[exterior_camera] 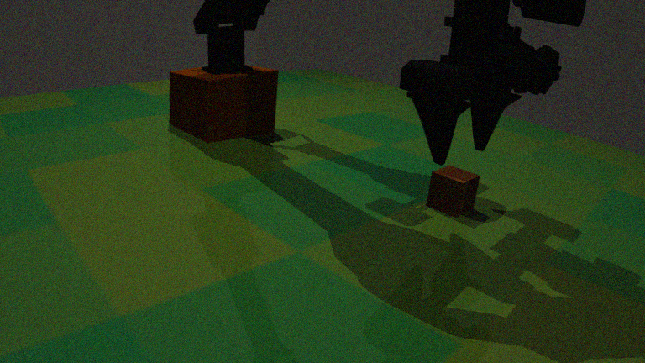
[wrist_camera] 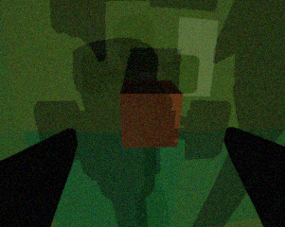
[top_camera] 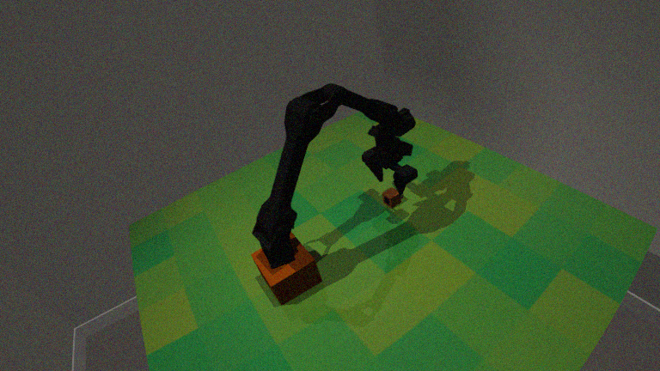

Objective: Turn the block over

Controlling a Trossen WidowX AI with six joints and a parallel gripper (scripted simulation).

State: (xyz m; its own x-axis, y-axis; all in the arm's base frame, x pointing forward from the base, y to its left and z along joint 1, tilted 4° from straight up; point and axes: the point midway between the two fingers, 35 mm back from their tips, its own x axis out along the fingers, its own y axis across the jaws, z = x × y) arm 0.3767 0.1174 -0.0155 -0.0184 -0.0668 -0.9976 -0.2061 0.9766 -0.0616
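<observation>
The block is 4 cm below my gripper tip and 1 cm behind it.
</observation>
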